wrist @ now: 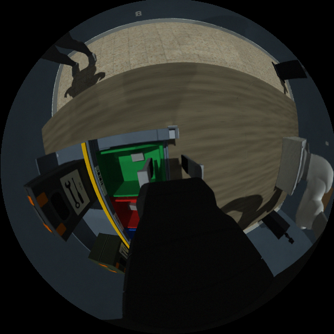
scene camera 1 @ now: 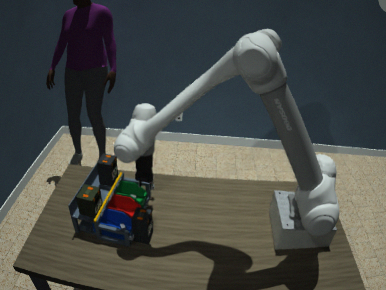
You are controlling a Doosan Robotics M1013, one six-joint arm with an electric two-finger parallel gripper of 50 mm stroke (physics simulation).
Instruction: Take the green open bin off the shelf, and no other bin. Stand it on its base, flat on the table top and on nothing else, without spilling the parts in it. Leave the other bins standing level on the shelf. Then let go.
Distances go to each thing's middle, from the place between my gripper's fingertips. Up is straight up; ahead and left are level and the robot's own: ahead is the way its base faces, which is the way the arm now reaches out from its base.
I see the green open bin (wrist: 119, 174) 8 cm ahead of my hand, 2 cm to the left of it and 5 cm below it.
